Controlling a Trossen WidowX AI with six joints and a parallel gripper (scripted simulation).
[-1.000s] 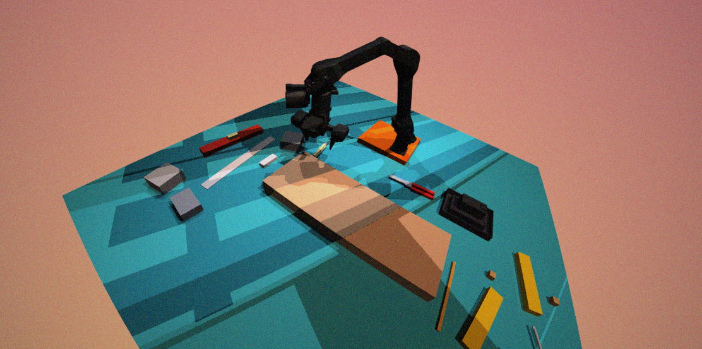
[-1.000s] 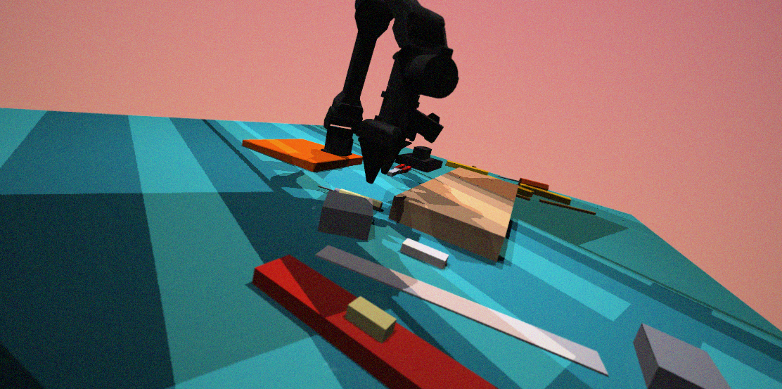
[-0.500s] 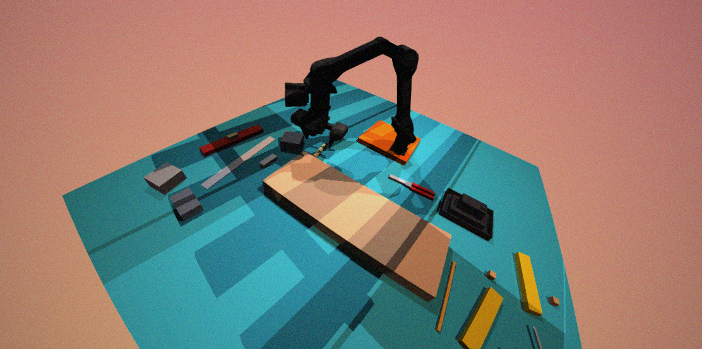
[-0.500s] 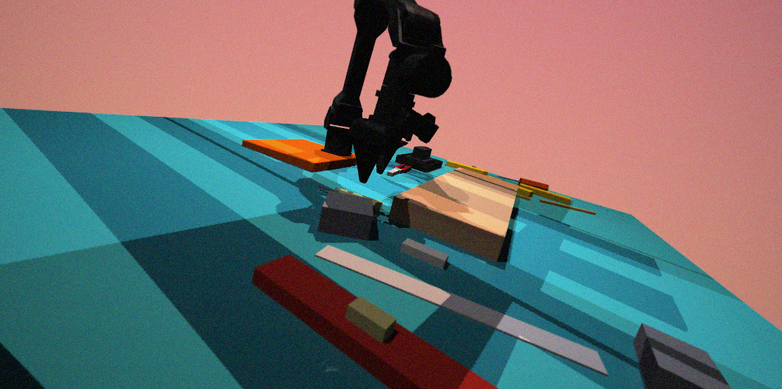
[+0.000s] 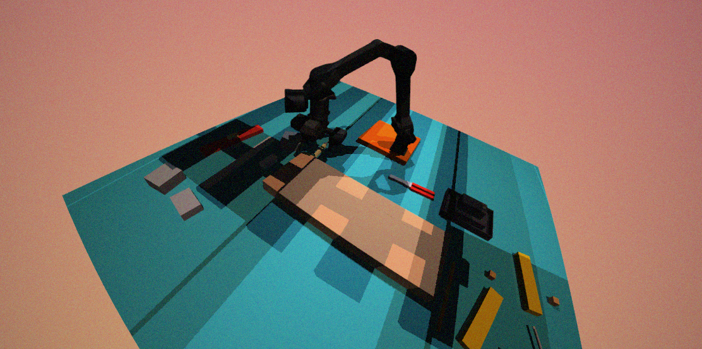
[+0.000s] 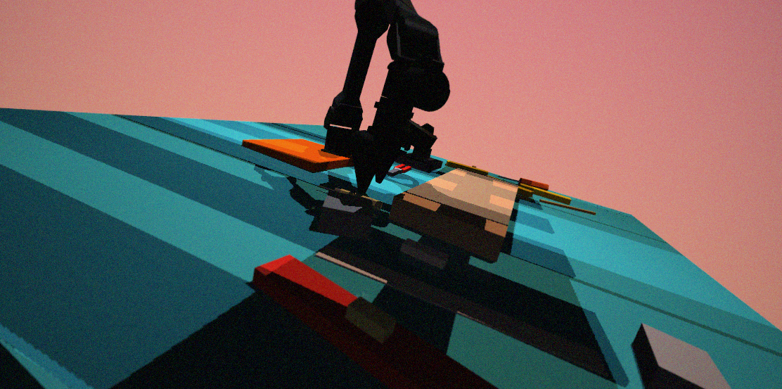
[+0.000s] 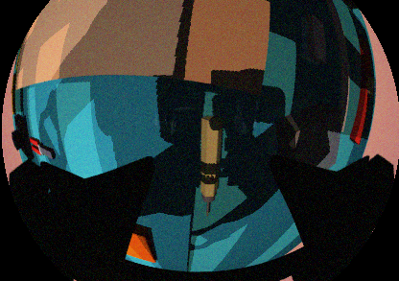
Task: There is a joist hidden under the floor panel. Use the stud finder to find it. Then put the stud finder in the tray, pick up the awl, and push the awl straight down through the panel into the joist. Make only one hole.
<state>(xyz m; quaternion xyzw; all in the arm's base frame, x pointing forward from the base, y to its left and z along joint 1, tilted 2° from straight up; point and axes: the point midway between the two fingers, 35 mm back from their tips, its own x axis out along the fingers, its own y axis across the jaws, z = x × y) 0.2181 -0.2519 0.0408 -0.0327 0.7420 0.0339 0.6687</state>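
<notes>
The awl lies 50 mm behind my gripper tip and 30 mm below it. Round my gripper tip: ruler 180 mm ahead, 180 mm to the right, 30 mm below; white block 140 mm ahead, 110 mm to the right, 30 mm below; red level 130 mm ahead, 290 mm to the right, 20 mm below.
</notes>
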